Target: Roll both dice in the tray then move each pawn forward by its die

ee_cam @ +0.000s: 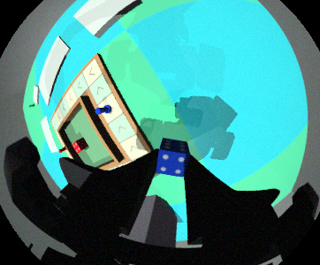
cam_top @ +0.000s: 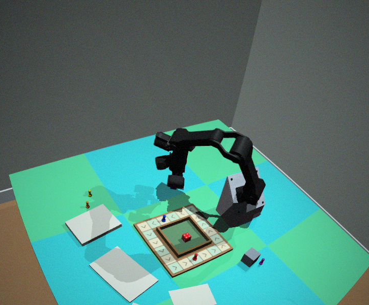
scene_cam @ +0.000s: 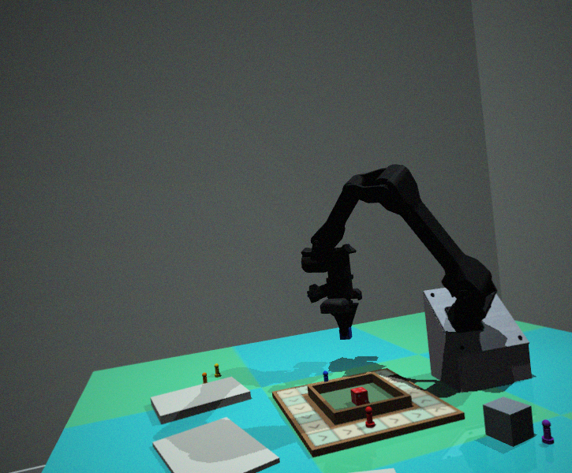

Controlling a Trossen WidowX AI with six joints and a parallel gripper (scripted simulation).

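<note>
The red pawn lies 320 mm to the left of my gripper tip, 70 mm below it and 70 mm ahead of it. From my gripper tip the other things lie so: orange pawn: 360 mm ahead, 80 mm below, 70 mm to the right; yellow pawn: 320 mm ahead, 130 mm to the right, 80 mm below; blue pawn: 100 mm to the left, 90 mm ahead, 70 mm below.
</note>
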